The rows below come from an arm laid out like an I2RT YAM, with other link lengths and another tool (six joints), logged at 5 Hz.
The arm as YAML. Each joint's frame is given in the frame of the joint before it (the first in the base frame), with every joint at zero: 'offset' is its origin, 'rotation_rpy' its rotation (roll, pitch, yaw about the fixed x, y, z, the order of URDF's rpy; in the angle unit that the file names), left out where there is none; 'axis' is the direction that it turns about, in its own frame. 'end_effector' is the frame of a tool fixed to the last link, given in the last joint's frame.
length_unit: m
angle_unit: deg
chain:
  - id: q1
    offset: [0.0, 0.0, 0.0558]
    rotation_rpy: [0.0, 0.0, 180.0]
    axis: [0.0, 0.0, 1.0]
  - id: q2
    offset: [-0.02, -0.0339, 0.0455]
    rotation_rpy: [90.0, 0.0, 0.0]
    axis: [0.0, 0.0, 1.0]
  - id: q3
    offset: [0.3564, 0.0, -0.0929]
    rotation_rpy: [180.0, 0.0, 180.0]
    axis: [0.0, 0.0, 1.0]
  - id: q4
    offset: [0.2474, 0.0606, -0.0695]
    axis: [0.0, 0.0, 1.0]
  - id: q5
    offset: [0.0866, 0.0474, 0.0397]
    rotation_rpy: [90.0, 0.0, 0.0]
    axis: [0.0, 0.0, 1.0]
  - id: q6
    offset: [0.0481, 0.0, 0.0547]
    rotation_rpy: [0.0, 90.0, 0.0]
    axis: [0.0, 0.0, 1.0]
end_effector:
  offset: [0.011, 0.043, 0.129]
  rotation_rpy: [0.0, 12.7, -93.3]
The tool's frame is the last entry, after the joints.
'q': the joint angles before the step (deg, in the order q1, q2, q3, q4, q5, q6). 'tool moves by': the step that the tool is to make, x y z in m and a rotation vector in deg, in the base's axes. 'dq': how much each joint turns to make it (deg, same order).
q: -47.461, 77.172, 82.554, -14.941, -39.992, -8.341
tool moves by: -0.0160, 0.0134, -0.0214, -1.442, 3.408, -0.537
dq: -0.079, -3.334, -3.799, -3.509, 1.148, -4.304
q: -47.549, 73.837, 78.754, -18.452, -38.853, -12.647
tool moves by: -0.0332, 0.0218, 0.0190, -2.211, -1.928, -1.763
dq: -1.325, -5.979, -1.512, -1.489, 0.436, 0.072
